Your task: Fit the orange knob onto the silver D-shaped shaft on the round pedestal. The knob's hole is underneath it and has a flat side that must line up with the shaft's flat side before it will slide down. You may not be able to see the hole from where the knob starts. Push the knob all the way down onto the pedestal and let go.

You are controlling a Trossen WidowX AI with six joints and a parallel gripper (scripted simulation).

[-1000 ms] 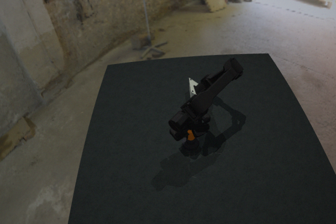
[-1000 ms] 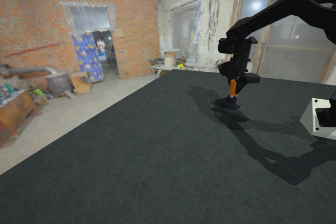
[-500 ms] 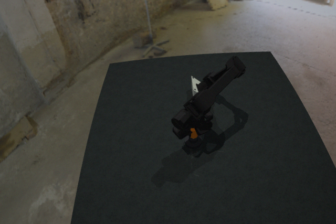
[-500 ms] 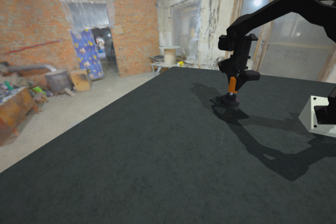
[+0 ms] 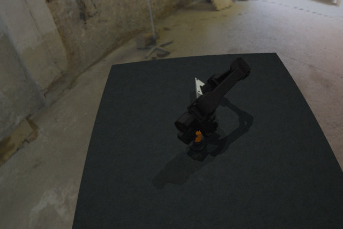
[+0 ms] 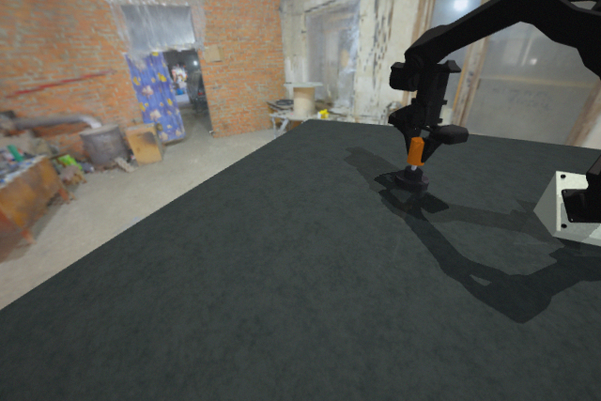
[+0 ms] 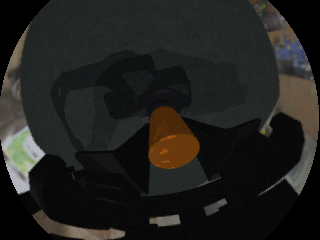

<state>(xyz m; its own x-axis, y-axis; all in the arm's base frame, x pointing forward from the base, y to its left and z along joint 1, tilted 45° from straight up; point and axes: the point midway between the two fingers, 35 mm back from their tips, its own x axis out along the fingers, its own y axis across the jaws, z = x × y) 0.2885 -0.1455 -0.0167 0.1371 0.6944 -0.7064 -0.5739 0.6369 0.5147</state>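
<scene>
Now: gripper tip 30 mm below the orange knob. Round my gripper tip: round pedestal 40 mm below.
</scene>
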